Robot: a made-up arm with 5 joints.
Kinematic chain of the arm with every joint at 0, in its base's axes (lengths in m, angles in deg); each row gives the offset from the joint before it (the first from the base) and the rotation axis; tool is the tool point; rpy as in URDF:
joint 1: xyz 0.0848 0 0.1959 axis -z
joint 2: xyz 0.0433 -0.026 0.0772 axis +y
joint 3: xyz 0.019 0 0.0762 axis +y
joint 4: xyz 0.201 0 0.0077 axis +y
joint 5: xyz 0.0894 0.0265 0 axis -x
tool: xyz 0 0 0 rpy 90 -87.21 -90
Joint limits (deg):
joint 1: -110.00..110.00
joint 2: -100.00..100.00
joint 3: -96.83..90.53
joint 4: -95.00..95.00
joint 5: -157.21..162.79
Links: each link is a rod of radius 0.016 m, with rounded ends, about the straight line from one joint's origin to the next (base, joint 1, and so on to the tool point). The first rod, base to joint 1, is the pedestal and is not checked.
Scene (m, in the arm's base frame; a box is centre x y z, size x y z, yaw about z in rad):
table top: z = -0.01
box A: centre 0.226 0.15 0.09 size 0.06 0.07 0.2 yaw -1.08
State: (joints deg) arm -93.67 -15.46 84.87 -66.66 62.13
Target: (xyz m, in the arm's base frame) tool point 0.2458 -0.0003 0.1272
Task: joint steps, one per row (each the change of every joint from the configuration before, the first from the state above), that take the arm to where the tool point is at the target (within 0.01 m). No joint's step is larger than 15 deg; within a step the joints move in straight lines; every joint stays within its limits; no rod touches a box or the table.
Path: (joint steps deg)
1: 8.88 -4.70 -14.16 2.18 5.12
2: 8.87 -4.70 -14.16 2.18 5.12
3: 8.88 -4.70 -14.16 2.18 5.11
4: 10.47 -0.73 7.74 -11.62 -6.75
5: 10.48 -0.72 7.74 -11.63 -6.76
6: 10.47 -0.73 7.74 -11.63 -6.75
7: 11.97 9.61 8.31 7.31 1.63
8: 11.97 9.60 8.30 7.32 1.64
9: 11.96 9.61 8.31 7.31 1.64

